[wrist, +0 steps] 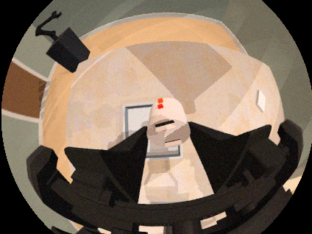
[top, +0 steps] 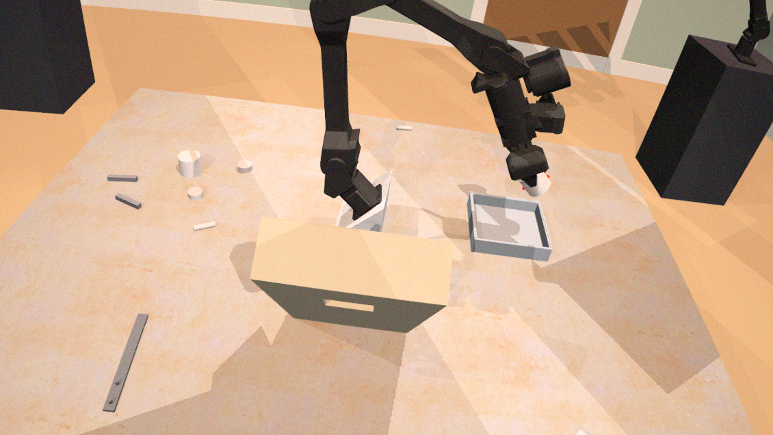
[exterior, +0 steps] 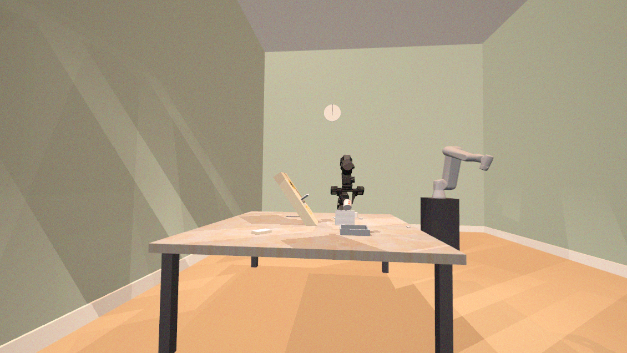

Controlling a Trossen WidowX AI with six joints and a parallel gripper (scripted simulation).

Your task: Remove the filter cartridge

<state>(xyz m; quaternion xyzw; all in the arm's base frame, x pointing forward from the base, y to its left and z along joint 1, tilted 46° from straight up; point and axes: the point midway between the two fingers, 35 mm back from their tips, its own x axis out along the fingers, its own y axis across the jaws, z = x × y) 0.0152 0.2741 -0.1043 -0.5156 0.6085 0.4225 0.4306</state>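
Now: gripper tip 15 cm above the grey tray and 4 cm past it. From my gripper tip the other things lie so: tan service panel (32 cm ahead, 30 cm to the right, 2 cm above); round filter cartridge (right at my gripper tip).
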